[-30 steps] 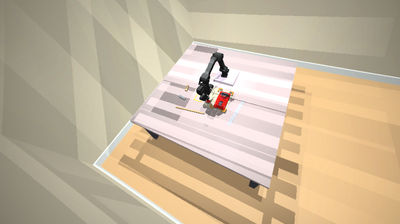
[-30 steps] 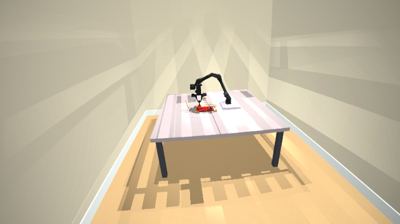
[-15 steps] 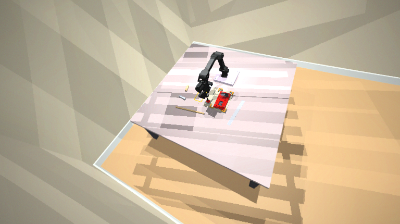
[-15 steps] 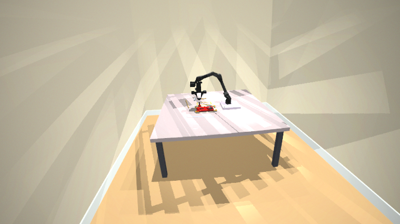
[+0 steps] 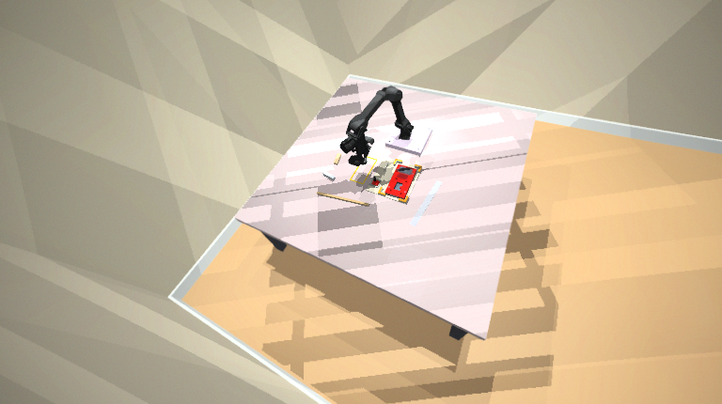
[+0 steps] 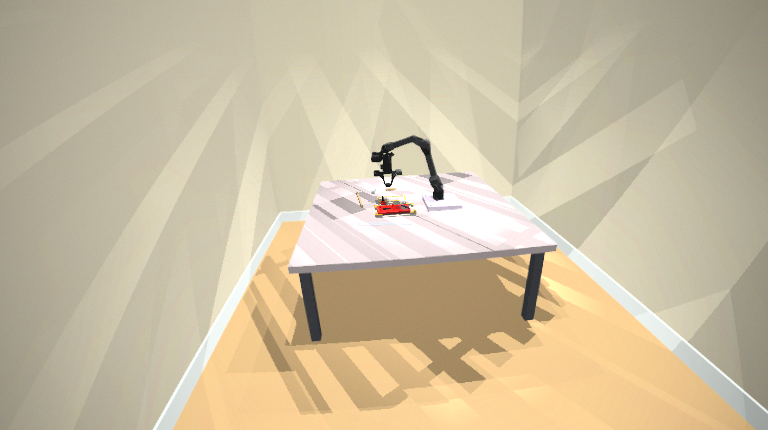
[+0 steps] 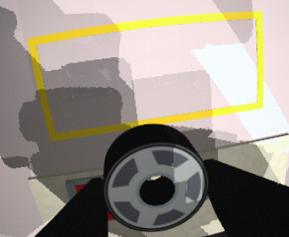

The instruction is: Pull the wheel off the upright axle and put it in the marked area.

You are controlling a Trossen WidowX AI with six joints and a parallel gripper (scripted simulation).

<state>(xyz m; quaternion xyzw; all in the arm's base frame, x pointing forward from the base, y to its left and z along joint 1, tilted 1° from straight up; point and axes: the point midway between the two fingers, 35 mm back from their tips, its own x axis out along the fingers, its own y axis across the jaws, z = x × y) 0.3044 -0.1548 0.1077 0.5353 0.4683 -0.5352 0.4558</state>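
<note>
The black upright axle is 50 mm ahead of my gripper tip, 70 mm to the left of it and 80 mm below it. The rest, counted from my gripper tip: wooden block: 60 mm behind, 200 mm to the right, 100 mm below; thin wooden stick: 190 mm ahead, 70 mm to the right, 100 mm below; wheel: right at my gripper tip.
</note>
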